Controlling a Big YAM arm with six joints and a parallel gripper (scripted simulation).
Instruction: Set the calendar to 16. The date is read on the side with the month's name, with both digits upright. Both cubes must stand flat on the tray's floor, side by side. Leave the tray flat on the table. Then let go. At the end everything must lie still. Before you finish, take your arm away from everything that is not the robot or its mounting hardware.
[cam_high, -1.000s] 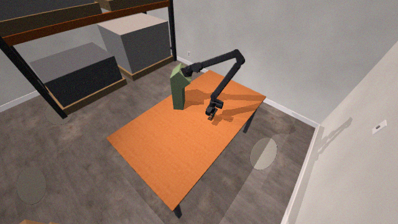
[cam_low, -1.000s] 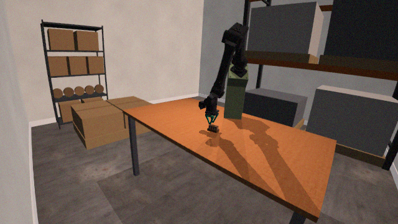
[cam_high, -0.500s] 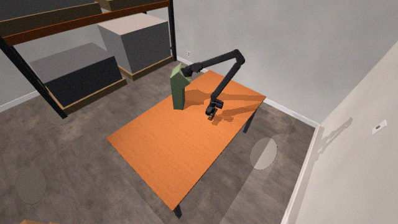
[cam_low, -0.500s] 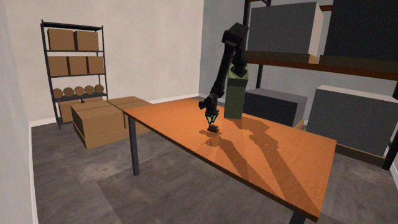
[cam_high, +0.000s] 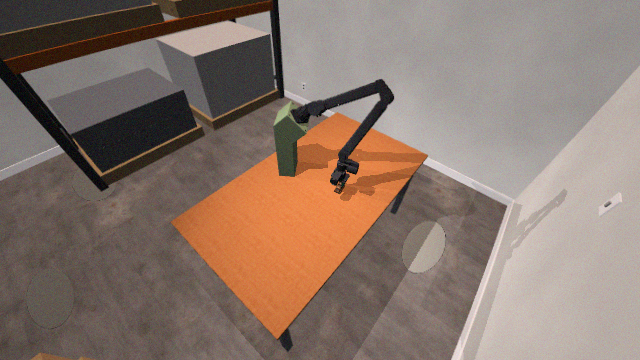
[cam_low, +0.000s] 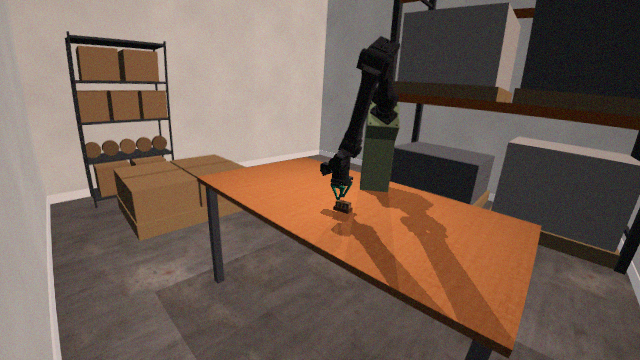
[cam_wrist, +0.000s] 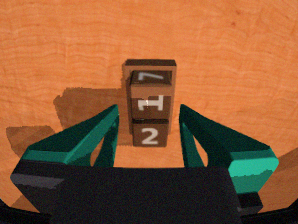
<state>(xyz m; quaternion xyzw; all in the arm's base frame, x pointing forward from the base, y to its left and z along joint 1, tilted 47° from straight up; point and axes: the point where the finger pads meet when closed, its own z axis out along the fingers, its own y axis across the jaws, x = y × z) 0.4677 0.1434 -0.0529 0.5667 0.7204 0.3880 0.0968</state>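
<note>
Right now my hand is 40 mm above the brown calendar cube. From my hand the other things lie so: dark calendar tray (50 mm below, 20 mm to the left, 10 mm behind).
</note>
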